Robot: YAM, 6 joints.
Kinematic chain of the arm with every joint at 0, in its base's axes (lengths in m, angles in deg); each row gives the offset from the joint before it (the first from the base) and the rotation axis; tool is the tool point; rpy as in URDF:
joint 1: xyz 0 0 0.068 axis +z
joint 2: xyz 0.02 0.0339 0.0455 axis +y
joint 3: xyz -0.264 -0.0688 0 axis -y
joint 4: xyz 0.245 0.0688 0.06 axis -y
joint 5: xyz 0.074 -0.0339 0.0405 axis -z
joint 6: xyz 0.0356 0 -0.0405 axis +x
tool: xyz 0 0 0 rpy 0 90 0
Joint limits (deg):
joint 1: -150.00..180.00
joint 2: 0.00..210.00
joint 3: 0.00..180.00
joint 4: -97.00..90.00
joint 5: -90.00..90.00
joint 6: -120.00..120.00
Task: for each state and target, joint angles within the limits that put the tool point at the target. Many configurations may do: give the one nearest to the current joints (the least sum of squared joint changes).
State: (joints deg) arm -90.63 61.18 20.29 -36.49 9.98 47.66
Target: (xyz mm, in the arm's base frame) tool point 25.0 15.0 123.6
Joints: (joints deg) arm -116.98 82.43 0.70 -88.62 -25.76 47.66
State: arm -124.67 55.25 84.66 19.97 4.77 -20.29
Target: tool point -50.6 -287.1 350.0
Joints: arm -99.78 70.06 55.29 10.98 1.75 -20.29
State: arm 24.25 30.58 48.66 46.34 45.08 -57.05
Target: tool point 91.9 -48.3 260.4
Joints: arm -10.88 18.00 7.81 42.42 57.69 -57.05
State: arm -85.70 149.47 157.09 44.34 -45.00 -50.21
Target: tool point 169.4 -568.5 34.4
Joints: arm -76.12 169.31 125.02 44.36 -52.13 -50.21
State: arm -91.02 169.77 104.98 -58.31 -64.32 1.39
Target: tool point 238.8 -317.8 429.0
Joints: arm -57.88 111.83 129.27 -61.52 -69.33 1.39
